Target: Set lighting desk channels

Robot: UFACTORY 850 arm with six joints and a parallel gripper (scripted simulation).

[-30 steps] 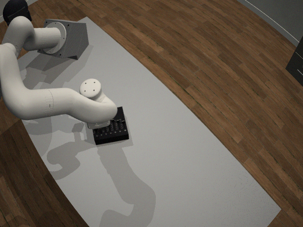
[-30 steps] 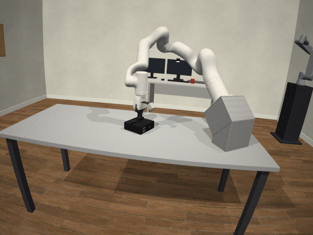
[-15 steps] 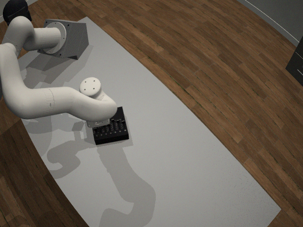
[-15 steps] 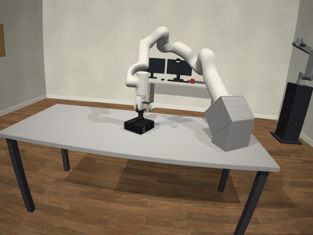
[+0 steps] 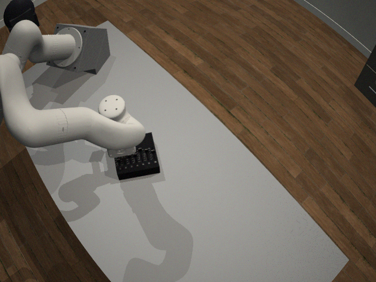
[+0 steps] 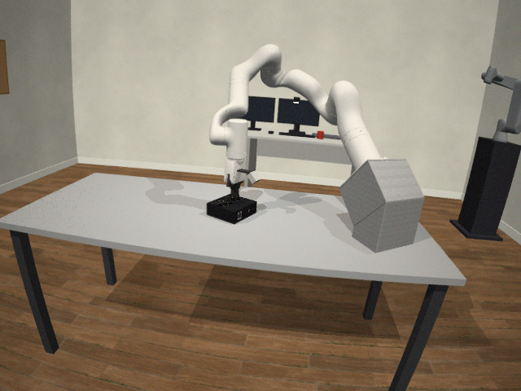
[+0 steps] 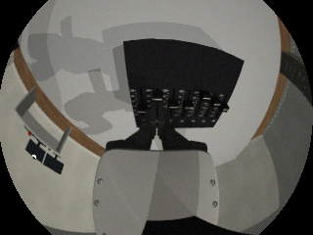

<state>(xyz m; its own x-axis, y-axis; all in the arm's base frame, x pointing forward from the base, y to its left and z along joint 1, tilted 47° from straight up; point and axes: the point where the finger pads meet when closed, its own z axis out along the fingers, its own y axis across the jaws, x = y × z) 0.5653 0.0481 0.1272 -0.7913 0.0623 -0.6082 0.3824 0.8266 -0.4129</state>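
Right now the fader cap is 2 cm behind my hand, 1 cm to the left of it and 1 cm below it.
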